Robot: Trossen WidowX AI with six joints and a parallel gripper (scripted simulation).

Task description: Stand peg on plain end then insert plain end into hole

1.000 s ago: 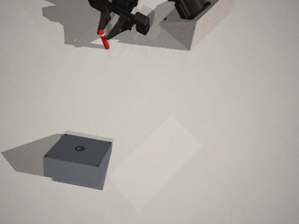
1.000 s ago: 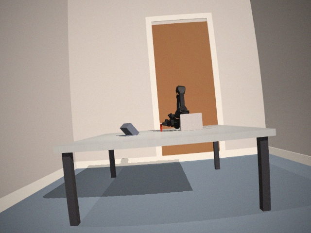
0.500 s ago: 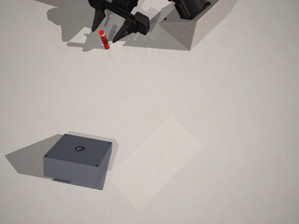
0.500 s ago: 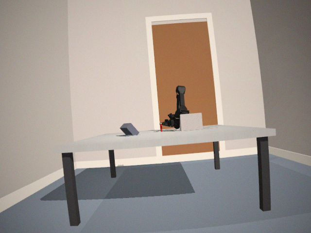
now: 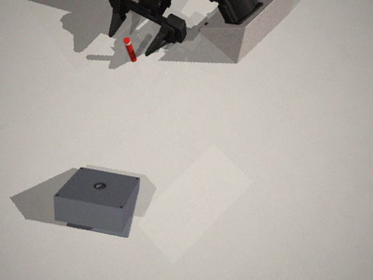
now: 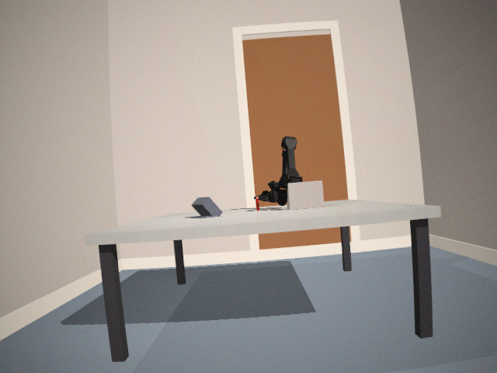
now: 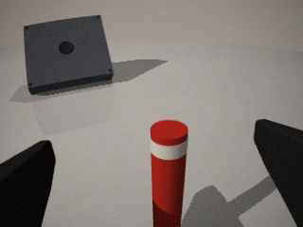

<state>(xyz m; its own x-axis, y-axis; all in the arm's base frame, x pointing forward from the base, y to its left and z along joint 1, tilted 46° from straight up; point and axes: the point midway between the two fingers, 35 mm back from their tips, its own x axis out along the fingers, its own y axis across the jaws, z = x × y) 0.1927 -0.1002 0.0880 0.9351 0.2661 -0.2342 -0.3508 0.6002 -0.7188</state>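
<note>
The peg is 1 cm to the right of my gripper tip and 1 cm below it. Also, from my gripper tip: panel: 24 cm ahead, 22 cm to the left, 3 cm below.
</note>
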